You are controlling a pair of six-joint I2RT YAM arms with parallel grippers.
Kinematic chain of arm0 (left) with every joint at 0, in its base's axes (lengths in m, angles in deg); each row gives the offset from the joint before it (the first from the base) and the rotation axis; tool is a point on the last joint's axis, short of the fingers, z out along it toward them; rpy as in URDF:
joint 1: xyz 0 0 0.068 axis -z
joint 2: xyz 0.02 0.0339 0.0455 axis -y
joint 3: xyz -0.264 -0.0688 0 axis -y
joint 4: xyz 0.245 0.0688 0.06 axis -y
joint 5: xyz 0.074 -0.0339 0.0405 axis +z
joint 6: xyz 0.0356 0 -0.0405 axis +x
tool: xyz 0 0 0 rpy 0 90 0
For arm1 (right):
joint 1: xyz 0 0 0.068 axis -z
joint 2: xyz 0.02 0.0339 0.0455 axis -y
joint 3: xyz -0.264 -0.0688 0 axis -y
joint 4: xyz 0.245 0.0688 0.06 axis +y
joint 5: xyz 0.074 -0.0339 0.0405 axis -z
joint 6: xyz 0.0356 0 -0.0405 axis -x
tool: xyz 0 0 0 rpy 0 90 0
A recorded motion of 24 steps. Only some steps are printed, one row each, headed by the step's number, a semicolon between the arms.
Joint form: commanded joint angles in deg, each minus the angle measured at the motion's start. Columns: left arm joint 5, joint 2, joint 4, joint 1, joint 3, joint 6; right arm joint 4, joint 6, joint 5, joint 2, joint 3, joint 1.
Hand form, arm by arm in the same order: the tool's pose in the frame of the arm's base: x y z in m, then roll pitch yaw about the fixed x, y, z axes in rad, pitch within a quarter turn. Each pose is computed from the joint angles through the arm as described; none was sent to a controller.
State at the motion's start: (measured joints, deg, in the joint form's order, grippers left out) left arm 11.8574 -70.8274 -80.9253 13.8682 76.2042 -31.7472; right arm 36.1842 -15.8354 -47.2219 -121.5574 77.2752 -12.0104
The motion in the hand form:
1: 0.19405 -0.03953 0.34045 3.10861 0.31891 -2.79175; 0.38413 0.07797 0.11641 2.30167 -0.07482 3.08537
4: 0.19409 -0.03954 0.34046 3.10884 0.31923 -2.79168; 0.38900 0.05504 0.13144 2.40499 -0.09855 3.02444
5: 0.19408 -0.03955 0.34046 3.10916 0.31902 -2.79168; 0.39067 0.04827 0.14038 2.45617 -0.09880 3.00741
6: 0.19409 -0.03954 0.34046 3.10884 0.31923 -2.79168; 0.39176 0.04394 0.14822 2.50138 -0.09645 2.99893
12: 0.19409 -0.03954 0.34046 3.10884 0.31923 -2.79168; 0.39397 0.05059 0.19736 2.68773 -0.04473 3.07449
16: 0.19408 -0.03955 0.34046 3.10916 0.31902 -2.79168; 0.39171 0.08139 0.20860 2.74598 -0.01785 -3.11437
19: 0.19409 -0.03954 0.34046 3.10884 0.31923 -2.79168; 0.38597 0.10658 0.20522 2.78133 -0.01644 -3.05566
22: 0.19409 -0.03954 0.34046 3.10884 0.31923 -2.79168; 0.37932 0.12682 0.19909 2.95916 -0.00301 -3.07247
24: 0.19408 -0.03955 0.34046 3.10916 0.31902 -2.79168; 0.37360 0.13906 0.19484 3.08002 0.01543 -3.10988
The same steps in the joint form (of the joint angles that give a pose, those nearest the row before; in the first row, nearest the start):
1: -0.26 0.11 -0.24 -0.28 0.02 -0.72; 2.62 -0.37 -0.57 -0.11 0.98 4.39
4: -0.26 0.11 -0.22 -0.28 0.02 -0.72; 10.01 0.59 4.92 0.50 4.61 7.45
5: -0.28 0.11 -0.22 -0.28 0.02 -0.72; 13.16 1.03 7.76 0.96 6.43 8.26
6: -0.26 0.11 -0.22 -0.28 0.02 -0.72; 15.80 1.51 10.29 1.33 8.02 8.72
12: -0.26 0.11 -0.22 -0.28 0.02 -0.72; 28.50 5.92 21.16 3.30 17.46 6.95
16: -0.28 0.11 -0.22 -0.28 0.02 -0.72; 30.66 6.93 24.65 3.30 20.24 2.23
19: -0.26 0.11 -0.22 -0.28 0.02 -0.72; 30.16 6.51 26.69 3.10 19.87 -1.64
22: -0.26 0.11 -0.22 -0.28 0.02 -0.72; 29.20 1.99 37.03 3.04 18.95 -5.57
24: -0.28 0.11 -0.22 -0.28 0.02 -0.72; 28.72 -2.51 44.15 3.04 18.10 -8.13

